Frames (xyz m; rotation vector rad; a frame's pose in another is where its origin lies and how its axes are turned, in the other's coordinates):
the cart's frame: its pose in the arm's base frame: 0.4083 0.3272 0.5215 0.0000 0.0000 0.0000
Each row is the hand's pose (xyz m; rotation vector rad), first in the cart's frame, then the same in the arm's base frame.
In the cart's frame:
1: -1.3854 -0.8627 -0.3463 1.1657 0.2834 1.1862
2: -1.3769 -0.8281 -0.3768 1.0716 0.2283 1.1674
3: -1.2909 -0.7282 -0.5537 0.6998 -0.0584 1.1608
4: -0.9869 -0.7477 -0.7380 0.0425 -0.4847 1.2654
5: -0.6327 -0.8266 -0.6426 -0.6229 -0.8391 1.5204
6: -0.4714 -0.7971 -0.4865 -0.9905 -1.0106 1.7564
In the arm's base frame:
1: -0.9771 -0.5355 0.1752 1.1657 0.2834 1.1862
2: -0.9686 -0.5009 0.1447 1.0716 0.2283 1.1674
3: -0.8826 -0.4010 -0.0322 0.6998 -0.0584 1.1608
4: -0.5786 -0.4205 -0.2165 0.0425 -0.4847 1.2654
5: -0.2244 -0.4994 -0.1211 -0.6229 -0.8391 1.5204
6: -0.0631 -0.4699 0.0350 -0.9905 -1.0106 1.7564

